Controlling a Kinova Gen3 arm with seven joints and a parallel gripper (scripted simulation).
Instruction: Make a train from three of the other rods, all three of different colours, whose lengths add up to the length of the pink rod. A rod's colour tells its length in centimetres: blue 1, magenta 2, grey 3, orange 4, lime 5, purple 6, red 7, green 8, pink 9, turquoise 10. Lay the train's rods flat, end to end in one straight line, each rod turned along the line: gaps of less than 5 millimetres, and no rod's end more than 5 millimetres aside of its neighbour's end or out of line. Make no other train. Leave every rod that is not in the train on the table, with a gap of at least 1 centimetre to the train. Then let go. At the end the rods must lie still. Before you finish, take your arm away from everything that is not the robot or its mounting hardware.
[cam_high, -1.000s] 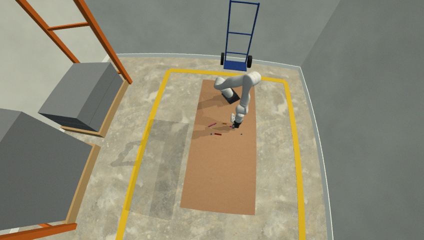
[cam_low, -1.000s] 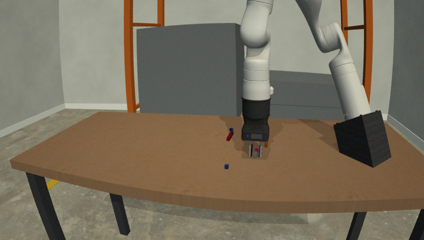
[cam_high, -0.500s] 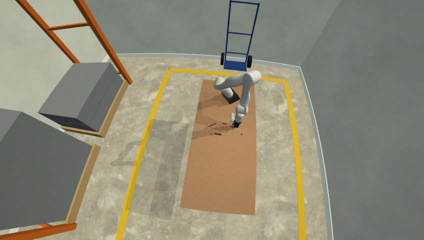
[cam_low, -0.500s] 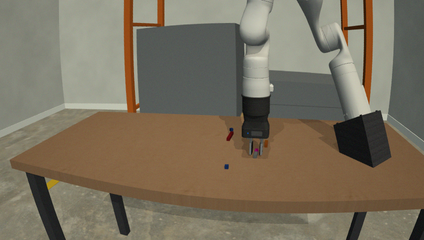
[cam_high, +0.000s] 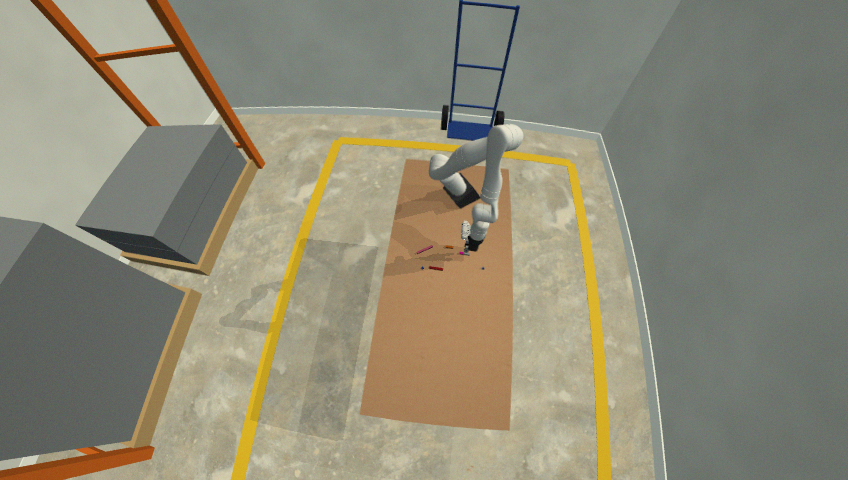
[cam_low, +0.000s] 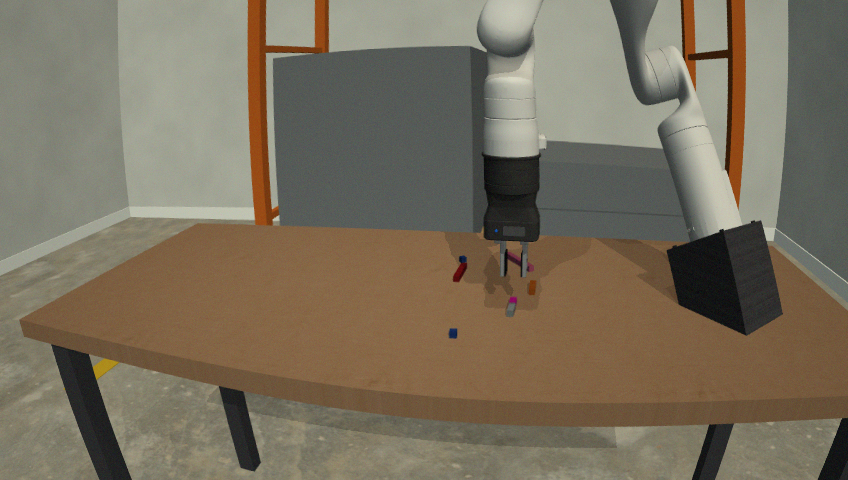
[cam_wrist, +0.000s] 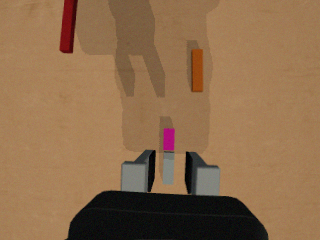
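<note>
Right now my hand is 3 cm past the orange rod, 8 cm to the left of it and 7 cm above it. Also, from my hand: red rod: 9 cm ahead, 15 cm to the right, 7 cm below; grey rod: 1 cm to the left, 7 cm below; magenta rod: 2 cm to the right, 7 cm below.
</note>
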